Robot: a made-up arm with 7 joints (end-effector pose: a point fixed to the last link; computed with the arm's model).
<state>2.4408 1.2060 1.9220 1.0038 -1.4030 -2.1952 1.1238</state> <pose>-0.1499 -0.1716 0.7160 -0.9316 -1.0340 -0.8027</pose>
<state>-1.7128 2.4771 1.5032 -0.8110 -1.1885 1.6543 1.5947</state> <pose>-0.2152 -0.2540 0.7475 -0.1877 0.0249 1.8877</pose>
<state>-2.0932 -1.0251 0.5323 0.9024 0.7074 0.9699 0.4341</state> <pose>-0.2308 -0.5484 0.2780 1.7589 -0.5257 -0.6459</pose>
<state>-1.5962 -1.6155 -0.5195 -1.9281 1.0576 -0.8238 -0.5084</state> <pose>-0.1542 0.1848 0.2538 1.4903 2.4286 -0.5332</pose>
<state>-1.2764 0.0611 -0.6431 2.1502 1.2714 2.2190 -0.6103</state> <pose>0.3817 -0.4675 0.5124 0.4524 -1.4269 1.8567</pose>
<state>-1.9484 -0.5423 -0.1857 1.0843 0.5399 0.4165 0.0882</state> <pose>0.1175 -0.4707 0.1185 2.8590 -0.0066 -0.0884</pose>
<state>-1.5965 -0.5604 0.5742 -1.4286 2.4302 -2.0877 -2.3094</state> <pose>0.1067 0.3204 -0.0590 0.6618 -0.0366 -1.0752</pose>
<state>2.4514 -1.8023 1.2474 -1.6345 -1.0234 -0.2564 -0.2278</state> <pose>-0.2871 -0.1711 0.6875 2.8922 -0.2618 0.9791</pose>
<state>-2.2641 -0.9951 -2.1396 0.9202 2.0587 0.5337 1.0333</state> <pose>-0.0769 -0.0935 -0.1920 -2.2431 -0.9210 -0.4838</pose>
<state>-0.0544 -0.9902 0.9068 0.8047 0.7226 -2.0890 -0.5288</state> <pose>-0.3917 -0.2286 -0.3111 0.4882 0.9185 0.0669</pose>
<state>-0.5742 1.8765 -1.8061 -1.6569 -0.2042 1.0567 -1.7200</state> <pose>-0.0838 0.3588 -0.0504 -2.4319 -0.1144 0.3716</pose>
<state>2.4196 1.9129 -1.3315 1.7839 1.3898 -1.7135 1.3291</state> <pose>-0.4833 0.3754 0.1373 1.1209 -0.6335 2.0104</pose>
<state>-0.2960 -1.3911 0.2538 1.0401 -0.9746 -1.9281 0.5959</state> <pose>-0.0772 0.0731 -0.5685 0.2325 1.1513 1.4507</pose>
